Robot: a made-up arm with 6 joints.
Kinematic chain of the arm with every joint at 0, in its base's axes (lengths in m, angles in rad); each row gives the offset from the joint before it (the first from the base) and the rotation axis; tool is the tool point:
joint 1: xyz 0 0 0.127 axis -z
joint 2: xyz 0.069 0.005 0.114 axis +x
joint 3: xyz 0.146 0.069 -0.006 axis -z
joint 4: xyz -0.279 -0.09 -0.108 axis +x
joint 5: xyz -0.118 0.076 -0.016 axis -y
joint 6: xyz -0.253 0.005 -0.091 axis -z
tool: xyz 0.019 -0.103 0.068
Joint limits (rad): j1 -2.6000..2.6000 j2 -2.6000..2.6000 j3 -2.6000..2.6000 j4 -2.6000..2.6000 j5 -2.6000..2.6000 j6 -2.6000..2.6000
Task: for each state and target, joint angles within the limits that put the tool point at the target. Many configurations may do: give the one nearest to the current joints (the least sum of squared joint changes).
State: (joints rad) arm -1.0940 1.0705 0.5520 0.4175 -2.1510 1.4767
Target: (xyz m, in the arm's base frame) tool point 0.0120 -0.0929 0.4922
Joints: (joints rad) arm -1.0422 0.8986 0.7404 0.2936 -1.9912 1.4979
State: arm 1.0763 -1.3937 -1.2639 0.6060 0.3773 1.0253
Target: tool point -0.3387 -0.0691 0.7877
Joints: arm 1.3534 -1.3589 -1.2554 0.5183 0.3160 1.1486
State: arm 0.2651 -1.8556 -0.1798 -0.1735 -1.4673 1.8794
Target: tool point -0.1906 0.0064 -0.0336
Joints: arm 0.0739 -2.1298 0.0172 -0.4987 -1.6034 1.9710
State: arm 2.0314 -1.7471 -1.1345 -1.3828 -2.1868 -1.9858
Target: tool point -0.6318 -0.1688 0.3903
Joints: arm 2.2248 -1.2906 -2.2108 -2.2012 -1.4582 -2.3072
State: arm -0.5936 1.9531 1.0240 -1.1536 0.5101 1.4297
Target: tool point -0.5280 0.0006 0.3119
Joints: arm -0.4399 1.8192 0.5051 -1.3078 0.9536 1.3189
